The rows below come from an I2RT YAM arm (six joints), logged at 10 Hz.
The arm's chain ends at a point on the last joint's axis. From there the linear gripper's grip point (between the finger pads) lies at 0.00 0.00 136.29 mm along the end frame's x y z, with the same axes.
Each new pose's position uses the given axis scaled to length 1; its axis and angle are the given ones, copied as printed.
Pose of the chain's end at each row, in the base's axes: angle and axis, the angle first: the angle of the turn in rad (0 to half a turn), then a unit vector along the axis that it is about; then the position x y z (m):
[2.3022, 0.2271, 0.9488, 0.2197, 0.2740, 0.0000, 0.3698]
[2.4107, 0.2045, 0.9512, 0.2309, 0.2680, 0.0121, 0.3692]
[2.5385, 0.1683, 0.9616, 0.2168, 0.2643, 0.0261, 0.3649]
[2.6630, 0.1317, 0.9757, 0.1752, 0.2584, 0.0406, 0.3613]
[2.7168, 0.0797, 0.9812, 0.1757, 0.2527, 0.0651, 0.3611]
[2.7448, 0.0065, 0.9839, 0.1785, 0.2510, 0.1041, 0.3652]
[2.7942, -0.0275, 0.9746, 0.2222, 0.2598, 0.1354, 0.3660]
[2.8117, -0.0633, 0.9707, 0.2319, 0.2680, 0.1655, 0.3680]
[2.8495, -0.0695, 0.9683, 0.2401, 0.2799, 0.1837, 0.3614]
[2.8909, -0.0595, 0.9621, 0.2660, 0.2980, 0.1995, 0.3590]
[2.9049, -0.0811, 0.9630, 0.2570, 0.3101, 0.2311, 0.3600]
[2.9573, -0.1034, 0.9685, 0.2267, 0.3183, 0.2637, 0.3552]
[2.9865, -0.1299, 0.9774, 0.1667, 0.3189, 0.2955, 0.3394]
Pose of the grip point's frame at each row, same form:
[2.3022, 0.2271, 0.9488, 0.2197, 0.3816, 0.0243, 0.2897]
[2.4107, 0.2045, 0.9512, 0.2309, 0.3658, 0.0457, 0.2804]
[2.5385, 0.1683, 0.9616, 0.2168, 0.3477, 0.0649, 0.2643]
[2.6630, 0.1317, 0.9757, 0.1752, 0.3256, 0.0763, 0.2482]
[2.7168, 0.0797, 0.9812, 0.1757, 0.3115, 0.1055, 0.2450]
[2.7448, 0.0065, 0.9839, 0.1785, 0.3031, 0.1498, 0.2478]
[2.7942, -0.0275, 0.9746, 0.2222, 0.3034, 0.1939, 0.2509]
[2.8117, -0.0633, 0.9707, 0.2319, 0.3070, 0.2280, 0.2533]
[2.8495, -0.0695, 0.9683, 0.2401, 0.3134, 0.2485, 0.2463]
[2.8909, -0.0595, 0.9621, 0.2660, 0.3263, 0.2702, 0.2460]
[2.9049, -0.0811, 0.9630, 0.2570, 0.3353, 0.3002, 0.2453]
[2.9573, -0.1034, 0.9685, 0.2267, 0.3362, 0.3256, 0.2351]
[2.9865, -0.1299, 0.9774, 0.1667, 0.3336, 0.3424, 0.2123]

